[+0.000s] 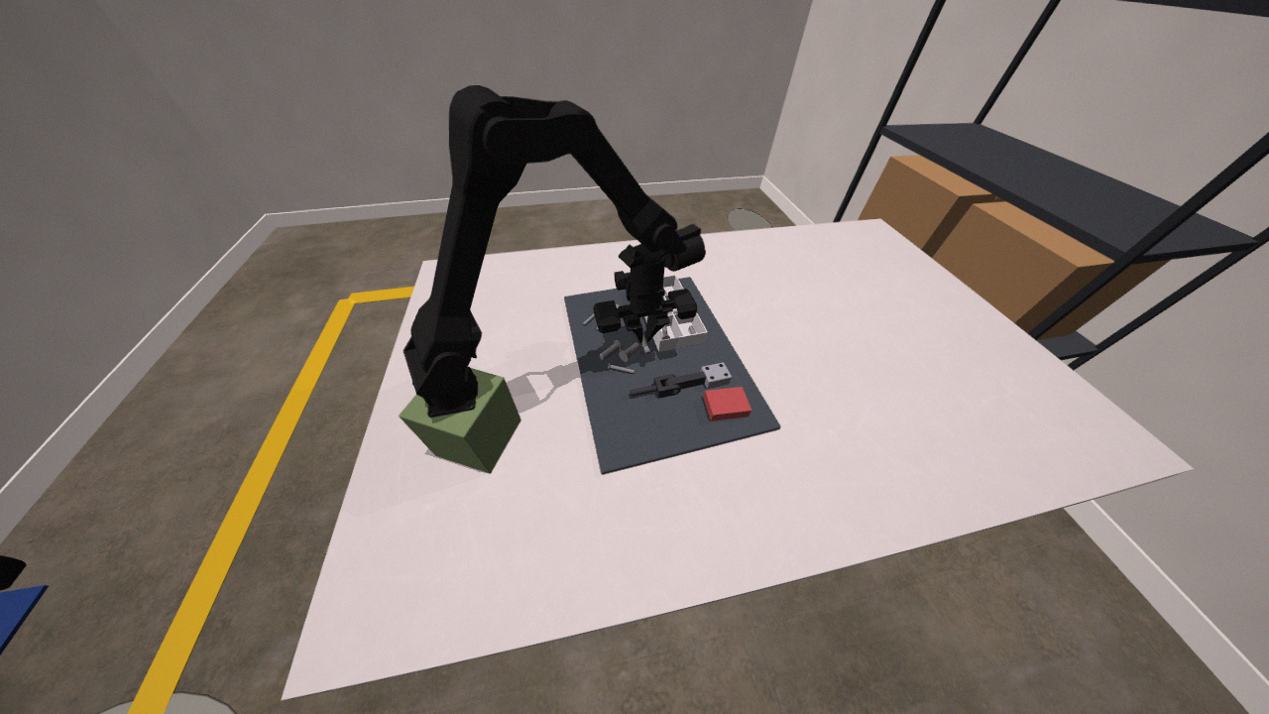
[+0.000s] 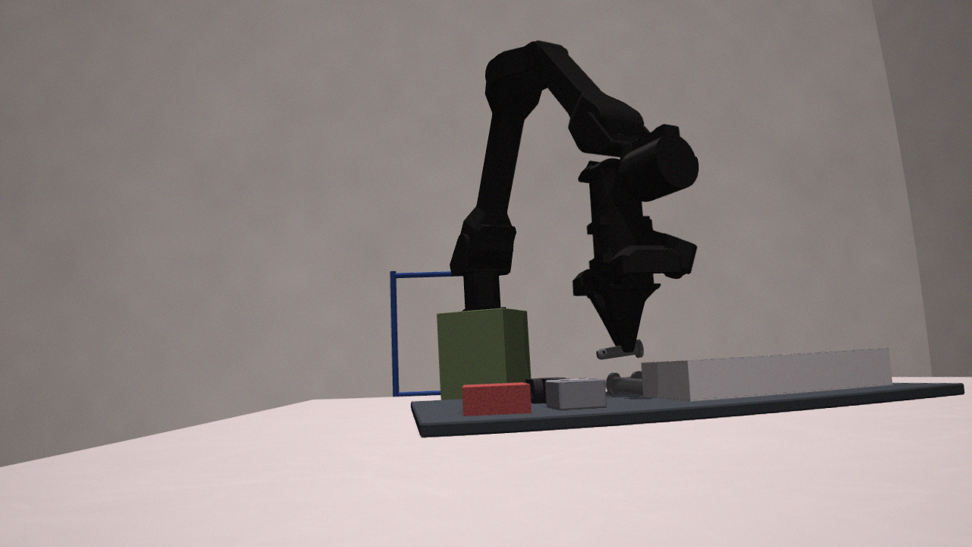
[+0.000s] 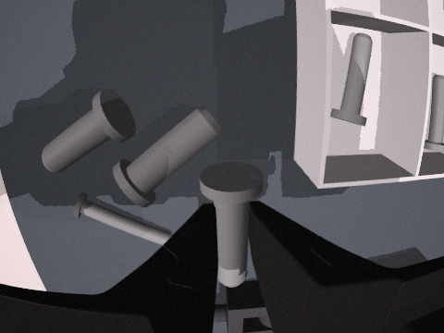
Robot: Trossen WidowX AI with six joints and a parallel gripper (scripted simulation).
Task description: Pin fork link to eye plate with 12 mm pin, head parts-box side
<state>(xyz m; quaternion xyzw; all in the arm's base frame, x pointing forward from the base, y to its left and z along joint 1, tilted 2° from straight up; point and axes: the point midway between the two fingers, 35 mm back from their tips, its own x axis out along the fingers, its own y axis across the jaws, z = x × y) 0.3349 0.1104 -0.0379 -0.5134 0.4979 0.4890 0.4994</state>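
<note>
The eye plate is 100 mm to the right of my hand, 70 mm below it and 50 mm ahead of it. From my hand the other things lie so: parts box (110 mm to the left, 90 mm ahead, 70 mm below); dark mat (90 mm below, 30 mm ahead); fork link (100 mm to the right, 70 mm below, 10 mm ahead).
</note>
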